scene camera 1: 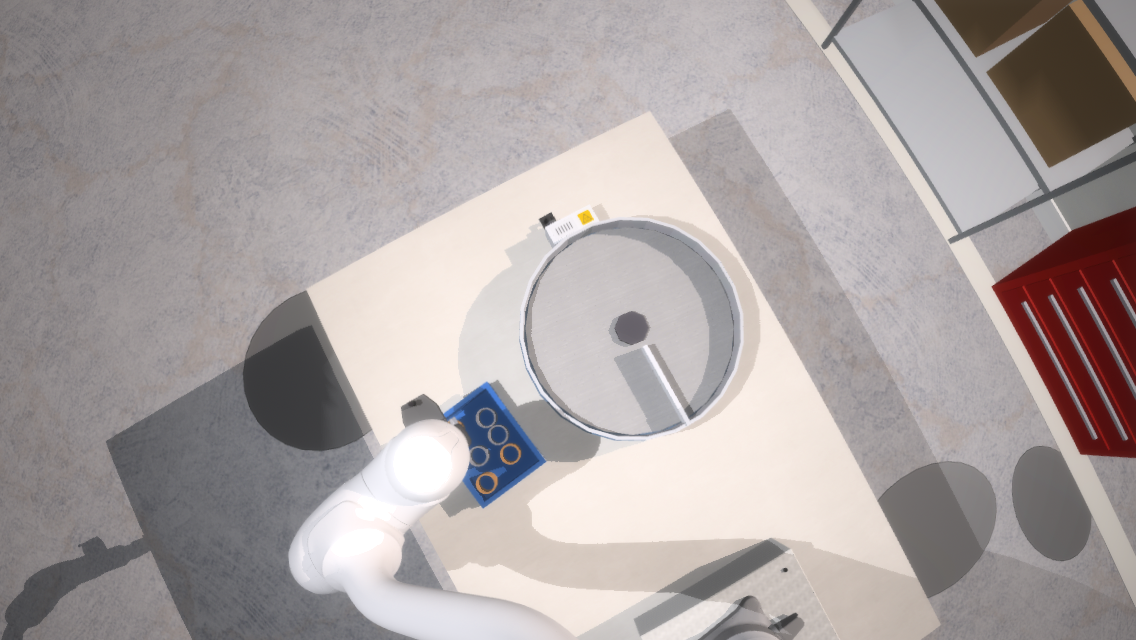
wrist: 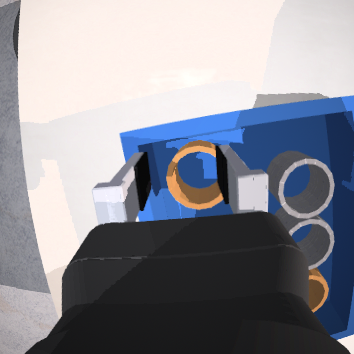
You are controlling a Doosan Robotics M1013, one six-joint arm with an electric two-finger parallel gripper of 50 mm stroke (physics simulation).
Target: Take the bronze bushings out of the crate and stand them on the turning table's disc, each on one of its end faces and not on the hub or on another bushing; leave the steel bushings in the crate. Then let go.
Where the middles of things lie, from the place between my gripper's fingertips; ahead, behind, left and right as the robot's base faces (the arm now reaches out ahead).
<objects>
Right now my hand is 70 mm past the blue crate (scene camera 1: 465, 411), 40 mm to the left of it and 20 mm above it. Also, from my hand: turning table disc (scene camera 1: 603, 298) 70 mm behind, 400 mm to the right.
</objects>
